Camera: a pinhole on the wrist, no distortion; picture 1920 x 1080 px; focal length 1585.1 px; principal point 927.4 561.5 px. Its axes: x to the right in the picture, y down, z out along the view. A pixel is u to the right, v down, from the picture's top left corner.
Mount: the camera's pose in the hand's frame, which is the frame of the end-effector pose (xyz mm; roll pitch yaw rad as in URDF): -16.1 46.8 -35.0 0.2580 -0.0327 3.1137
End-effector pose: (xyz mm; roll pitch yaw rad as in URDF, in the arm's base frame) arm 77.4 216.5 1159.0 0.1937 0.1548 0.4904
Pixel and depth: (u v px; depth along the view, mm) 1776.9 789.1 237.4
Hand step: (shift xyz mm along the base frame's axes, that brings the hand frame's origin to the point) -104.8 -14.7 236.5
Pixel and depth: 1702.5 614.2 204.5
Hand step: -98.2 16.7 197.3
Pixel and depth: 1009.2 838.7 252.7
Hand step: 2.0 29.2 230.3
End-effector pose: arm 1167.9 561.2 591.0 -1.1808 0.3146 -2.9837
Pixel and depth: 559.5 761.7 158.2
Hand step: 1.7 -139.5 -22.8
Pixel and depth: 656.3 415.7 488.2
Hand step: 3.2 -476.9 -60.6
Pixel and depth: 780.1 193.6 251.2
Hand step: 45.7 -236.7 -82.4
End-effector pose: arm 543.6 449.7 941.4 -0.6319 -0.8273 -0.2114
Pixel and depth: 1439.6 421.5 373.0
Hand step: -121.9 366.0 15.2
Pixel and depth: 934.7 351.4 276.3
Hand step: -15.1 263.6 56.3
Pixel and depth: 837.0 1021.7 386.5
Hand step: -133.6 279.7 199.6
